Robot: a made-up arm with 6 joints.
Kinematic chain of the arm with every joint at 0, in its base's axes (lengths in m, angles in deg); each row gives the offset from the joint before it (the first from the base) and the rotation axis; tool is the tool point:
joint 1: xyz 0 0 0.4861 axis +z
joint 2: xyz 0.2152 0 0 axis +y
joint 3: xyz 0 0 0.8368 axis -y
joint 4: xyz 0 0 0.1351 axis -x
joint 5: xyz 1.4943 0 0 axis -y
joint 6: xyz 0.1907 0 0 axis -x
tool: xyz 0 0 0
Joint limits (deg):
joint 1: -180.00..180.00
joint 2: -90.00..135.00
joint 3: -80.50..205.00
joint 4: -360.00..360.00
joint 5: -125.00..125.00
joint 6: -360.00..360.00
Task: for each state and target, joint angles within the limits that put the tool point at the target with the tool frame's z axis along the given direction. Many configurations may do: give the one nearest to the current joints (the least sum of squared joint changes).
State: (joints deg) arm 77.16 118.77 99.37 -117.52 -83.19 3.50
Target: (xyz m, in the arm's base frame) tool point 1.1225 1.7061 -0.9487 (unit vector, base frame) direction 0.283 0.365 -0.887
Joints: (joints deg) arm 51.60 114.64 61.43 -109.05 -87.21 -8.87
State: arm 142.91 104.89 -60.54 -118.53 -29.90 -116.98
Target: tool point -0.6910 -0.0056 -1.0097 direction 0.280 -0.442 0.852
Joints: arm 165.74 88.00 -21.95 -98.11 -68.50 -136.17
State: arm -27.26 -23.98 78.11 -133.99 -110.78 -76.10
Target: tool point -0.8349 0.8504 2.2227 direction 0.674 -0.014 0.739
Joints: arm -37.74 -27.54 100.43 -106.64 -117.95 -73.61
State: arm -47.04 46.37 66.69 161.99 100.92 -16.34
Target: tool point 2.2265 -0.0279 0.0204 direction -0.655 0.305 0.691
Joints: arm -2.19 67.78 37.18 162.32 99.73 -20.14
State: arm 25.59 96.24 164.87 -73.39 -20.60 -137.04
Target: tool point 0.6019 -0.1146 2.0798 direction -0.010 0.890 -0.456
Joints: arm -17.32 91.64 191.20 -115.18 -23.86 -177.33
